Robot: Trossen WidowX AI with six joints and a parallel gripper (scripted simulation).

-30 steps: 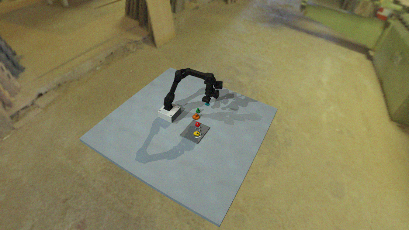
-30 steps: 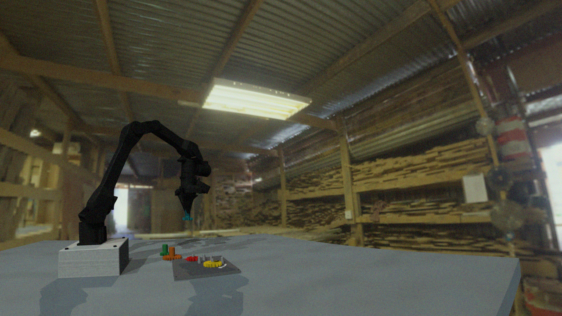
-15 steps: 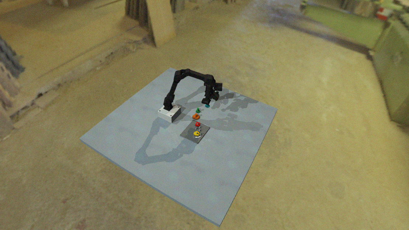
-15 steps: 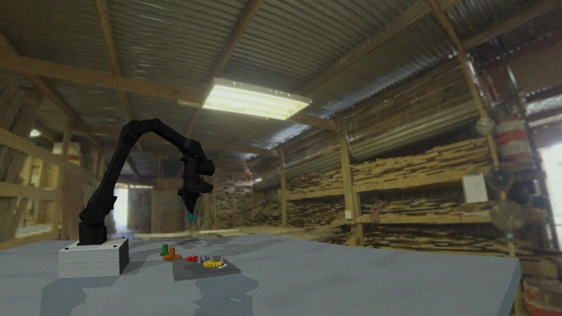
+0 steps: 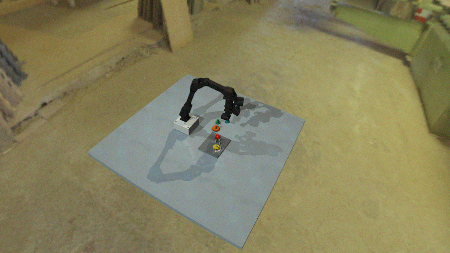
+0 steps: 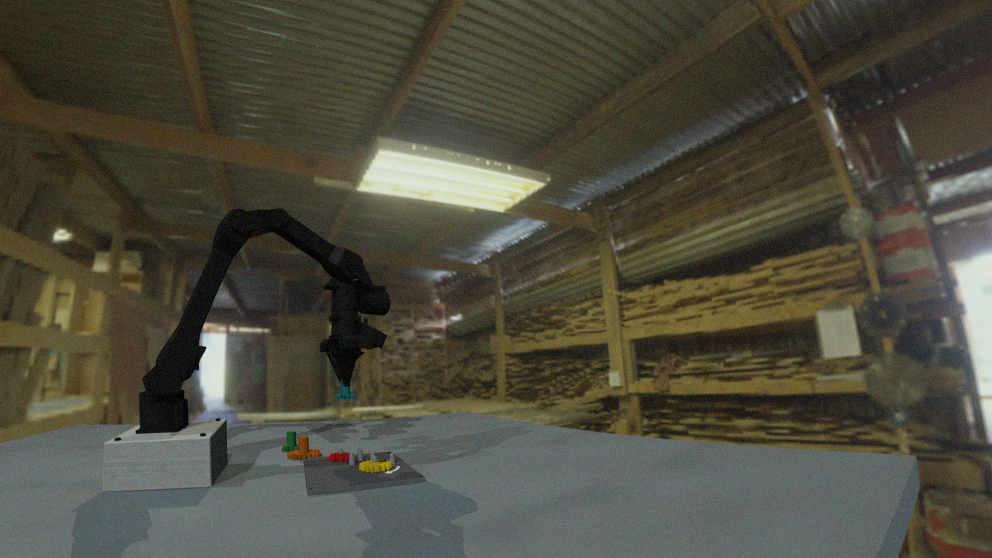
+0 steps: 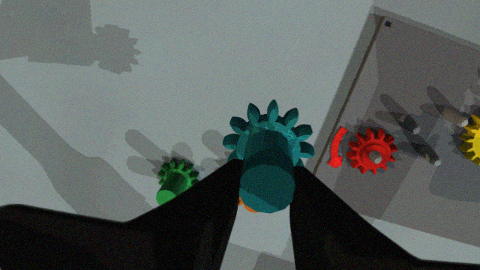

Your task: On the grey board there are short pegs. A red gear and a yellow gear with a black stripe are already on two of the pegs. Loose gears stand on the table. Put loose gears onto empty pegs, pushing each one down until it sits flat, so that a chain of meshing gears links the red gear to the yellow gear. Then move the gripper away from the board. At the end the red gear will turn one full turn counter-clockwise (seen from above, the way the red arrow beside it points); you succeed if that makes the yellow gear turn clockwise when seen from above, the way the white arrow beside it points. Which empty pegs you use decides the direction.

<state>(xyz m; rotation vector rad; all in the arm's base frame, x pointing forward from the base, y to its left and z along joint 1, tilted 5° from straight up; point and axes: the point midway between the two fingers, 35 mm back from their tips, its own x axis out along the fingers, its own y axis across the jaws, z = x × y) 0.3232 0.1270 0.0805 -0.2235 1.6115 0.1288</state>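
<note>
Right now my gripper tip is 130 mm above the red gear, 100 mm to the left of it and 20 mm past it. The rest, counted from my gripper tip: teal gear (10 mm below); green gear (130 mm below, 120 mm behind, 60 mm to the left); orange gear (130 mm below, 90 mm behind, 20 mm to the right).
</note>
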